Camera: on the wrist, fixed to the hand. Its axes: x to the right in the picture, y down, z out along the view.
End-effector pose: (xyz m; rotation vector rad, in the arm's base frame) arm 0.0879 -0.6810 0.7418 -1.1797 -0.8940 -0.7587
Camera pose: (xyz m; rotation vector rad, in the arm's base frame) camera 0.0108 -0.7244 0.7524 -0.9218 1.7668 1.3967
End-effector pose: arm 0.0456 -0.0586 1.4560 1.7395 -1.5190 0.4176
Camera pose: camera 0.1231 -0.0235 1.4296 2.0828 1.8323 -1.4461
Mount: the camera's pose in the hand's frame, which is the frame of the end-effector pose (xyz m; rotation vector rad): -0.0242 -0.0814 -0.0268 0.2258 -0.5989 -3.0099
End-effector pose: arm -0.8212 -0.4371 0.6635 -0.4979 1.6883 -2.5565
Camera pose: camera -0.7942 -0.3751 0.7214 1.5575 0.4553 0.1201
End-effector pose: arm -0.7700 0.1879 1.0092 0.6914 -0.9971 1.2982
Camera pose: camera -0.6843 0.1862 0.9851 1.4522 0.4909 -1.5332
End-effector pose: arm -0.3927 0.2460 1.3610 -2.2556 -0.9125 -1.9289
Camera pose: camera -0.4545 0.2930 1.3175 -0.3333 1.7742 -0.2884
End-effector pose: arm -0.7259 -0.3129 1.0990 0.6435 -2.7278 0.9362
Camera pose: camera -0.6662 -0.3456 1.1565 2.8508 0.5486 -0.1632
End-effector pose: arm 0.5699 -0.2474 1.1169 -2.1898 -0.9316 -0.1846
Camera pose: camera 0.5015 -0.2415 1.1736 -1.0261 2.7813 0.5126
